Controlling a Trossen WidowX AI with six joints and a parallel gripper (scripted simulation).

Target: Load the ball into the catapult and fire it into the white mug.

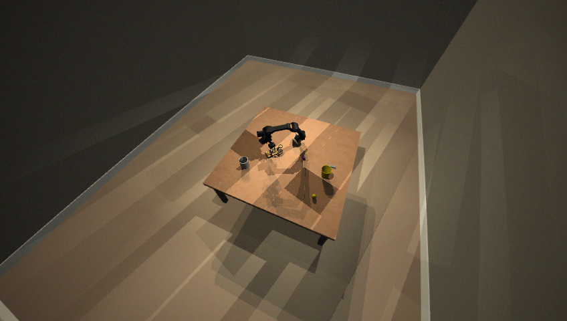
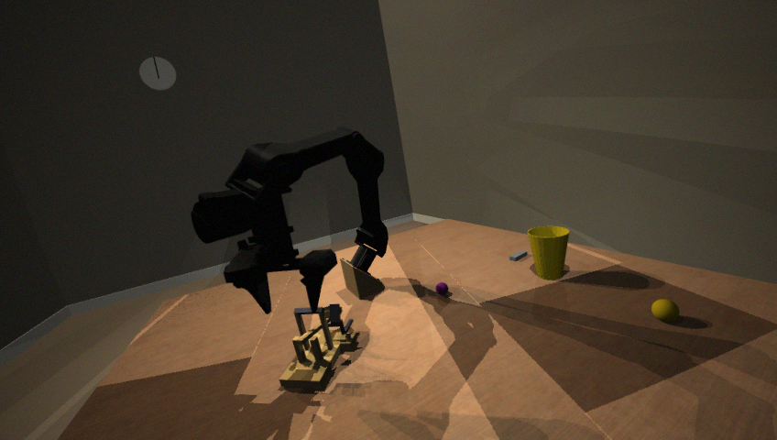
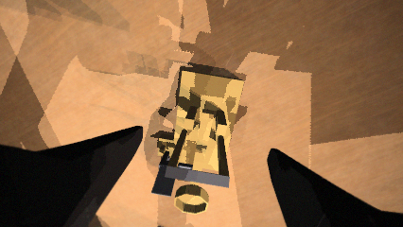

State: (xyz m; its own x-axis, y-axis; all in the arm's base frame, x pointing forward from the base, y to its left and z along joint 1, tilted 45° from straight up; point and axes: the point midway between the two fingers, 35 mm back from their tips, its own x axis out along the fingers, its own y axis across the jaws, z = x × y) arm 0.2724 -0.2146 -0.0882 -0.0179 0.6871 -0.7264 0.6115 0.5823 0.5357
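Right now my gripper tip is 7 cm past the purple ball, 36 cm to the right of it and 12 cm above it. From my gripper tip the other things lie so: yellow cup: 6 cm ahead, 62 cm to the left, 10 cm below; then wooden catapult: 5 cm behind, 6 cm to the left, 8 cm below; then white mug: 23 cm ahead, 17 cm to the right, 10 cm below.
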